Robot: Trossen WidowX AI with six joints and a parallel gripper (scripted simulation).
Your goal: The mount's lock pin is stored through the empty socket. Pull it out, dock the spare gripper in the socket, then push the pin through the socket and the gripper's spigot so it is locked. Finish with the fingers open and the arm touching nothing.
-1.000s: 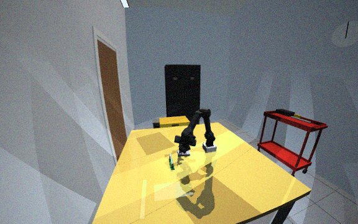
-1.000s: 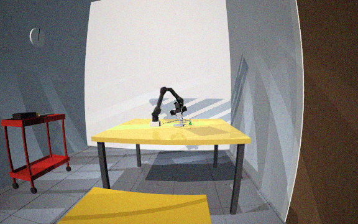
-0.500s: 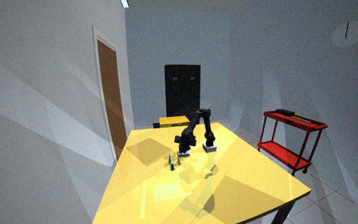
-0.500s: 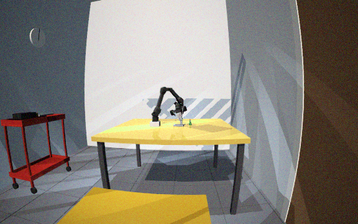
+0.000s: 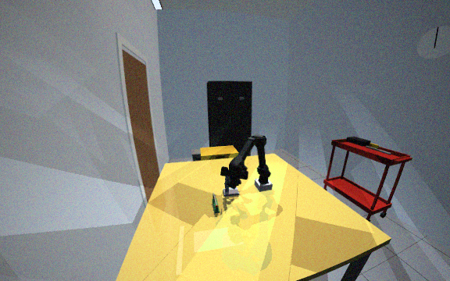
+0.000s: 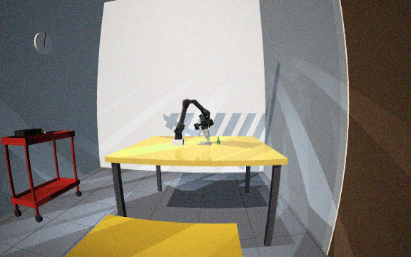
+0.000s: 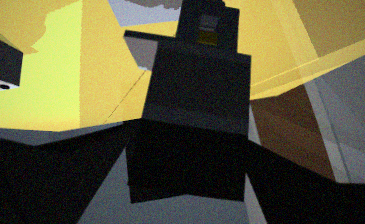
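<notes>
Now: gripper tip 1 cm short of the spare gripper, 2 cm to the right of it and 2 cm above it. From my gripper tip the other things lie so: green bracket: 14 cm ahead, 13 cm to the left, 13 cm below; mount: 1 cm ahead, 2 cm to the left, 10 cm below.
</notes>
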